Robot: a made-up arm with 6 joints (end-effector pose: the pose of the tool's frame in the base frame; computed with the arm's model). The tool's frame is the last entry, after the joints.
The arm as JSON. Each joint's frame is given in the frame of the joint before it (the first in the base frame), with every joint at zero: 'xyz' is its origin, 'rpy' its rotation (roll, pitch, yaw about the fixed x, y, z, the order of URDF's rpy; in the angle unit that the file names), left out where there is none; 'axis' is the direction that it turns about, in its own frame. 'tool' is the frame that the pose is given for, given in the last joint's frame.
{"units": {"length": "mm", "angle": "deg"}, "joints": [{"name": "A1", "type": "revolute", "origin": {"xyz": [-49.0, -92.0, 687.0], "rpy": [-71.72, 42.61, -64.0]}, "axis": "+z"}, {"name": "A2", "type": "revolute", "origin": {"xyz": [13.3, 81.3, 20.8], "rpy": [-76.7, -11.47, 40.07]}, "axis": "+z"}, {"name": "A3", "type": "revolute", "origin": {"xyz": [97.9, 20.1, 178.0], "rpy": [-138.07, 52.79, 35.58]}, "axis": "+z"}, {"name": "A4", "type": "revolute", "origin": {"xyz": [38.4, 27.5, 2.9], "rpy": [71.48, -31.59, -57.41]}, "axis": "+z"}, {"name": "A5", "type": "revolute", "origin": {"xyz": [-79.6, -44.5, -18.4], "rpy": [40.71, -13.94, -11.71]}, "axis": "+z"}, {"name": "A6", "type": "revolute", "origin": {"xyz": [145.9, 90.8, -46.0], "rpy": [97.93, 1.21, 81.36]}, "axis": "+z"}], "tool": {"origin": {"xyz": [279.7, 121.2, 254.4], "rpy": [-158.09, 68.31, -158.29]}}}
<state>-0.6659 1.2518 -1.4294 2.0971 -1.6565 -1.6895</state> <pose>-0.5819 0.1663 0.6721 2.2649 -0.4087 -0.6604</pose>
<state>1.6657 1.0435 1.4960 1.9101 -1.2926 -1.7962</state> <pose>0.2918 0.3396 0.9360 -0.0173 -0.7555 -2.2861</pose>
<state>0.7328 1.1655 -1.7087 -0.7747 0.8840 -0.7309</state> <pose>0.2006 -0.1893 0.9320 0.6822 1.6053 -2.3299</pose>
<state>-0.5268 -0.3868 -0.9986 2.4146 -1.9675 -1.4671</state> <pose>-0.0710 -0.4700 0.1501 1.7782 0.2939 1.4300</pose>
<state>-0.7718 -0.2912 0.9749 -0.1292 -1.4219 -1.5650</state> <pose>0.3943 -0.3808 0.7593 -0.5187 0.0465 2.4527</pose>
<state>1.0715 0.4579 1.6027 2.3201 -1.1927 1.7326</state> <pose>0.2358 -0.2099 0.6347 -0.6344 -2.2597 1.2158</pose>
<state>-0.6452 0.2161 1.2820 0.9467 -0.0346 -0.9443</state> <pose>-0.0840 0.2771 0.8169 -1.0554 1.1726 0.5393</pose>
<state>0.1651 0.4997 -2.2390 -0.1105 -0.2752 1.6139</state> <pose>0.2577 0.4371 0.5534 -0.8730 2.3739 -0.8057</pose>
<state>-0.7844 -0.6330 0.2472 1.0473 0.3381 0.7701</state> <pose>-0.2625 0.1637 0.3619 -2.2864 0.1749 -0.0628</pose>
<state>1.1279 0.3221 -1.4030 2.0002 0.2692 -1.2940</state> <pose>-0.0066 0.2563 0.3632 -0.9814 -1.7098 -0.8126</pose>
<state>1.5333 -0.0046 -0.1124 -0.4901 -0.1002 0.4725</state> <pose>-0.3894 -0.0166 1.1884 1.1032 0.4318 -0.3739</pose>
